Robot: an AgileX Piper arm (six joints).
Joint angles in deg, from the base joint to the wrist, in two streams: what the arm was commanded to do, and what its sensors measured. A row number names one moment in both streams.
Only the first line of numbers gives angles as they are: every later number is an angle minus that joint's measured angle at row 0.
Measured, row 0:
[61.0 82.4 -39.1 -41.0 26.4 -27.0]
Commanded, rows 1 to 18:
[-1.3 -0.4 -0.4 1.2 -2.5 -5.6]
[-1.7 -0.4 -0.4 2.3 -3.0 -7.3]
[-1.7 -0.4 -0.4 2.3 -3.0 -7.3]
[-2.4 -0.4 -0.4 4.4 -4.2 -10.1]
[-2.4 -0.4 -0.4 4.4 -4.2 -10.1]
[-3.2 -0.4 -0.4 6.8 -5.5 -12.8]
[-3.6 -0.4 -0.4 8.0 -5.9 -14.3]
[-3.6 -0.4 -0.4 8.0 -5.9 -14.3]
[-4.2 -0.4 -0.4 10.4 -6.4 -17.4]
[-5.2 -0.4 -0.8 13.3 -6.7 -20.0]
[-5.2 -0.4 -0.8 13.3 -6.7 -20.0]
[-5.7 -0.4 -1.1 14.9 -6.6 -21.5]
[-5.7 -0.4 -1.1 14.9 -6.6 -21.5]
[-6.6 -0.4 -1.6 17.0 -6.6 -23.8]
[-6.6 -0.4 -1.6 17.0 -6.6 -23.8]
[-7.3 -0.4 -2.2 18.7 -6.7 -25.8]
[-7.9 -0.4 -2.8 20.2 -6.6 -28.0]
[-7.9 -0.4 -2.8 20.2 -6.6 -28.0]
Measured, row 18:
[-7.0 0.0 -1.1 19.1 -3.7 -24.1]
